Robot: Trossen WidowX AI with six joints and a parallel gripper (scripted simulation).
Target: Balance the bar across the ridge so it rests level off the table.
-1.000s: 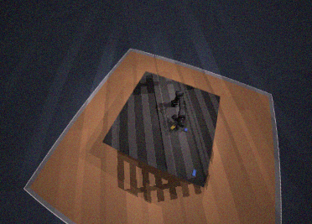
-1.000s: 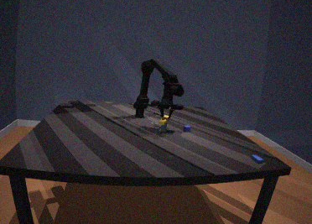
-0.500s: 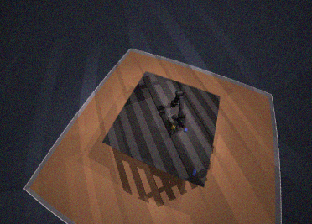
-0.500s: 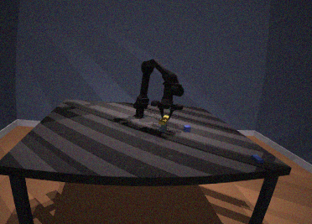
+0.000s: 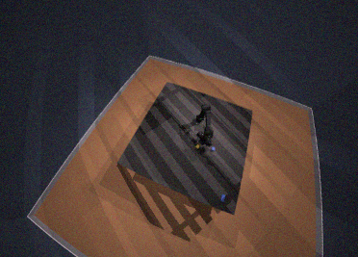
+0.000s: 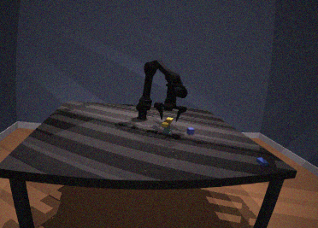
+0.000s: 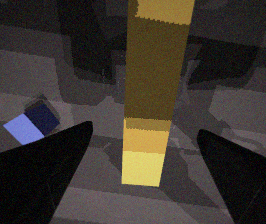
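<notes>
Right now the yellow bar is 30 mm ahead of my gripper tip and 10 mm to the right of it. From my gripper tip the other things lie so: blue cube: 30 mm ahead, 130 mm to the left, 50 mm below.
</notes>
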